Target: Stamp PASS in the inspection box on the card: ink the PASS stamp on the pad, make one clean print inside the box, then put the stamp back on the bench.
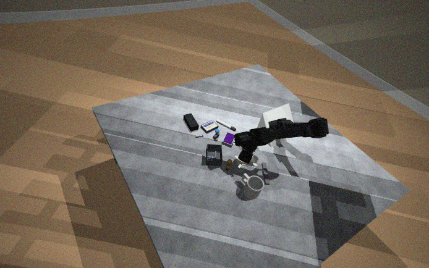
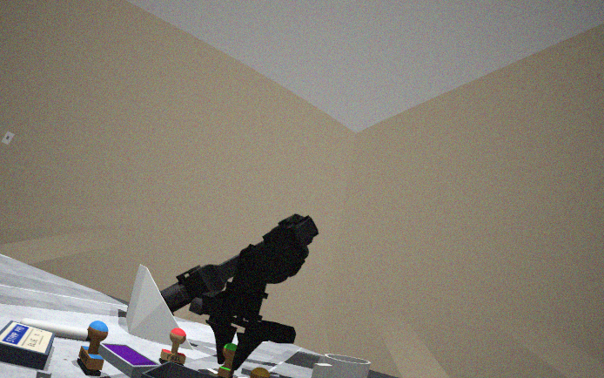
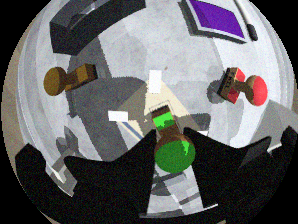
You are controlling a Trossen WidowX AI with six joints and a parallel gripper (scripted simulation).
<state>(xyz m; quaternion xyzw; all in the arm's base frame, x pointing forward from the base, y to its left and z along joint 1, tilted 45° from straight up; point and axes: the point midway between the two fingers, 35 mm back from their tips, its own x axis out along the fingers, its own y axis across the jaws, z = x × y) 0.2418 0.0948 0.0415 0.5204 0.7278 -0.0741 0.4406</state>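
The green-knobbed stamp is right at my gripper tip. Round my gripper tip: pale card (10 mm to the left, 30 mm below); then red-knobbed stamp (40 mm behind, 80 mm to the right, 10 mm below); then yellow-knobbed stamp (120 mm ahead, 10 mm below).
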